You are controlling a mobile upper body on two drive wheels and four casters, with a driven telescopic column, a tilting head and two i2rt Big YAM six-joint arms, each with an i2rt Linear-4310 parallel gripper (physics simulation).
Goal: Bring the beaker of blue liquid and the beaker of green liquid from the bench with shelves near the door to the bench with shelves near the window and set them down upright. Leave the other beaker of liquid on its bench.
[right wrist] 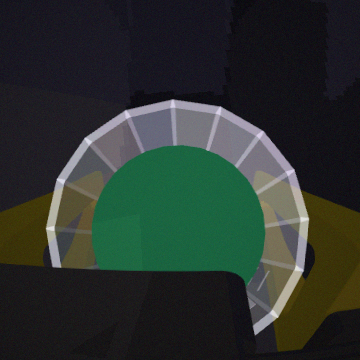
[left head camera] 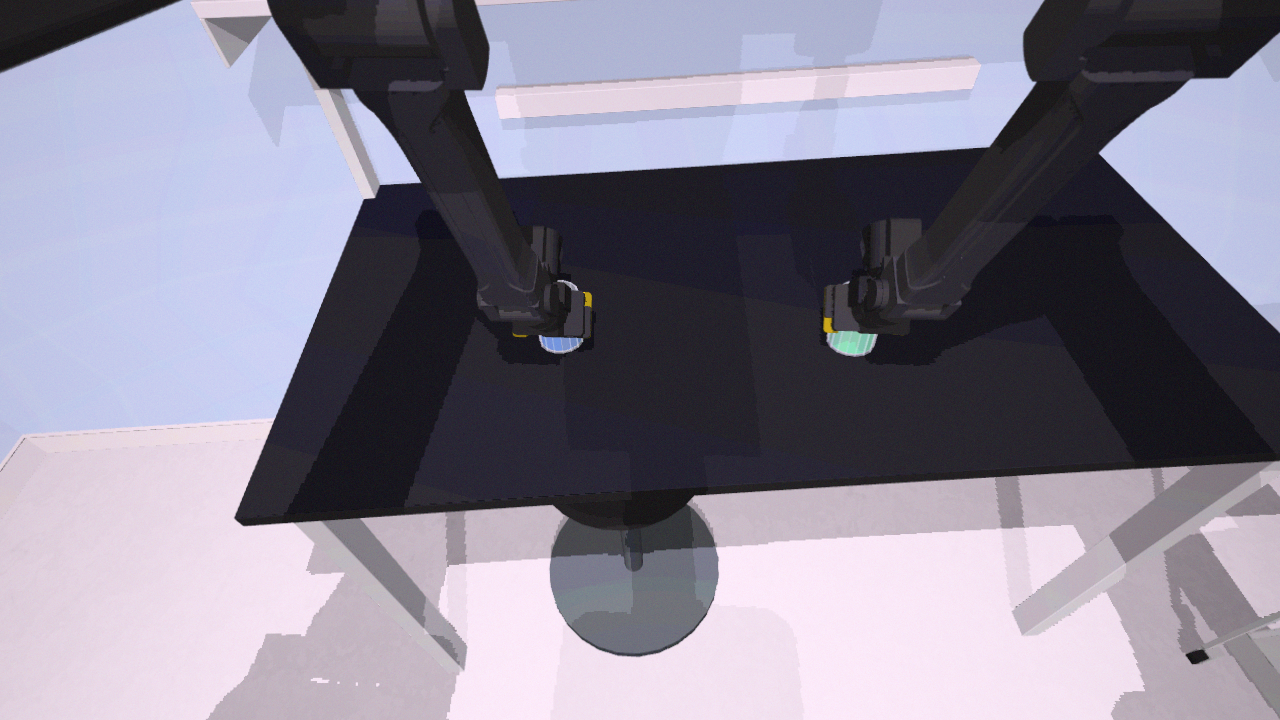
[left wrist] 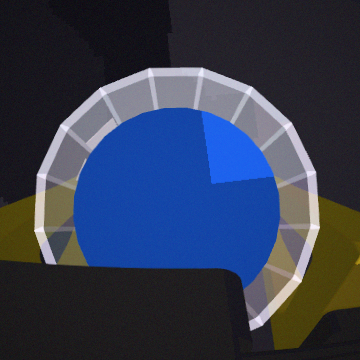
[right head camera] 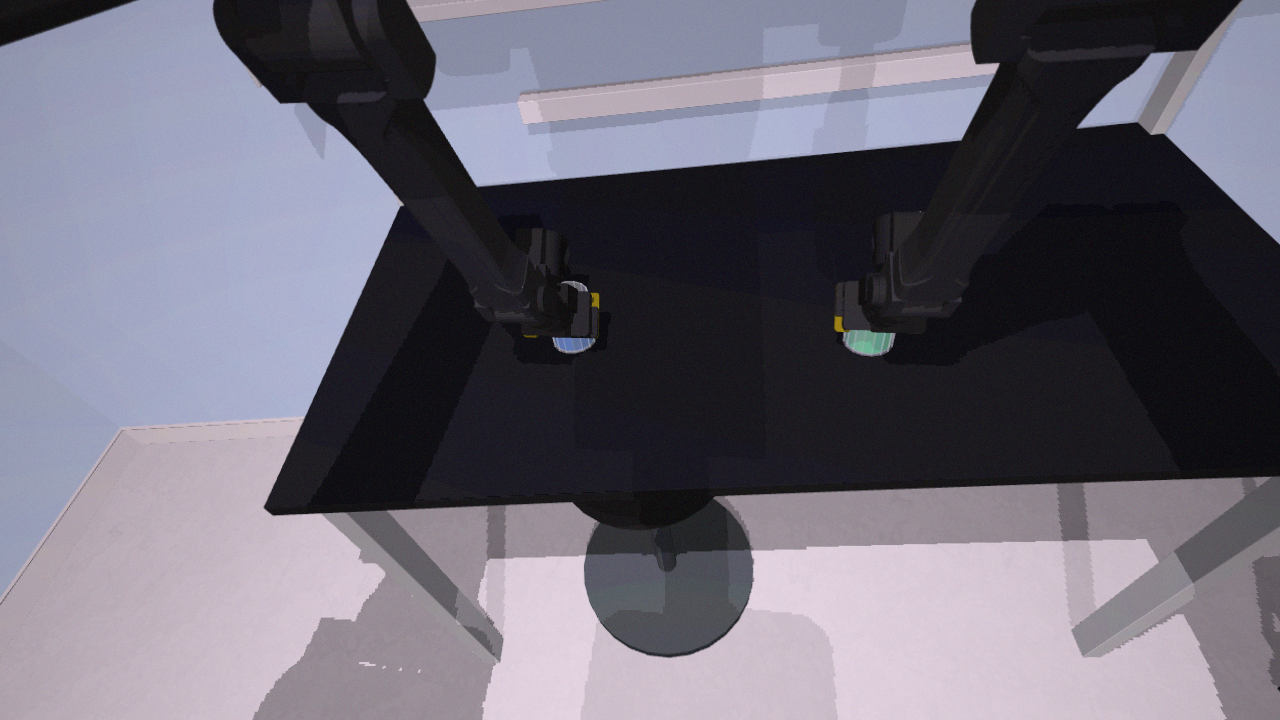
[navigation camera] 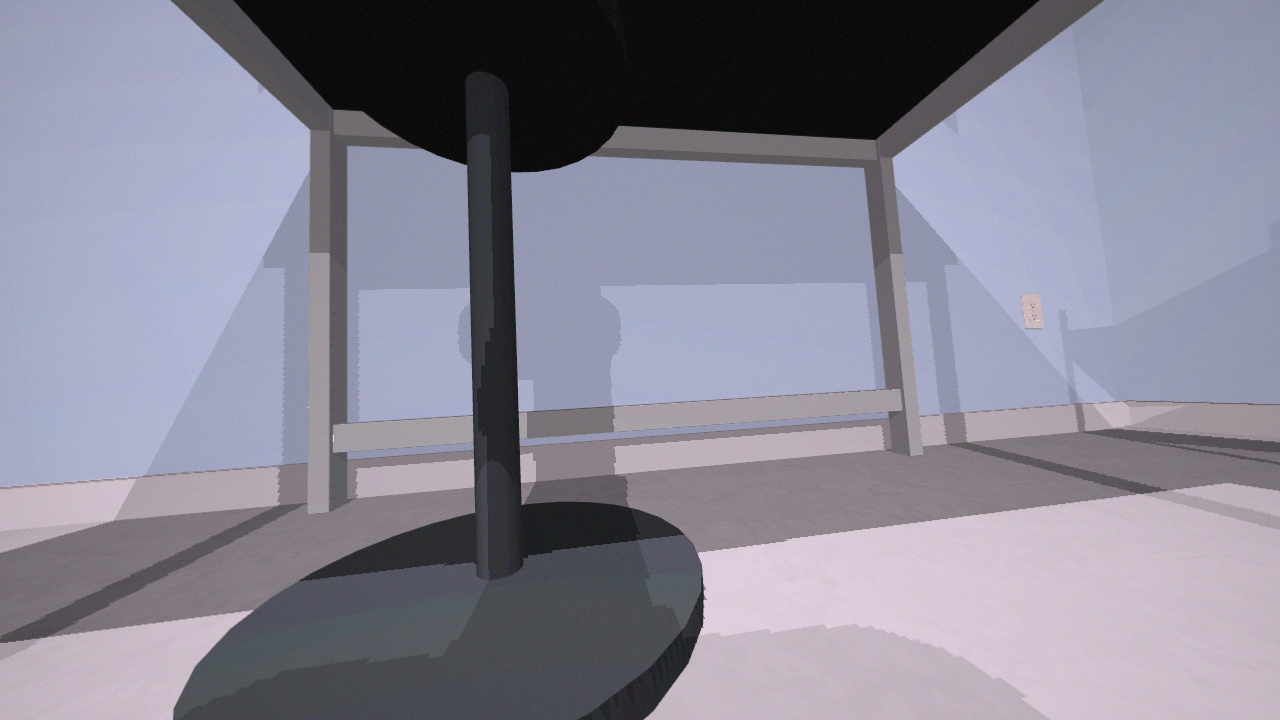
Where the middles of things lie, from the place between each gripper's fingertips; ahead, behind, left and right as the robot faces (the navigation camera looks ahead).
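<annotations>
Beaker of blue liquid (left wrist: 175, 167): 10 mm behind my left hand, 20 mm above it. Beaker of green liquid (right head camera: 863, 342): from my left hand, 450 mm to the right, 10 mm behind, 20 mm above.
My right gripper: 2 cm past the beaker of green liquid, 1 cm below it. Beaker of blue liquid: 45 cm to the left of my right hand, 3 cm behind it, 1 cm above it.
</annotations>
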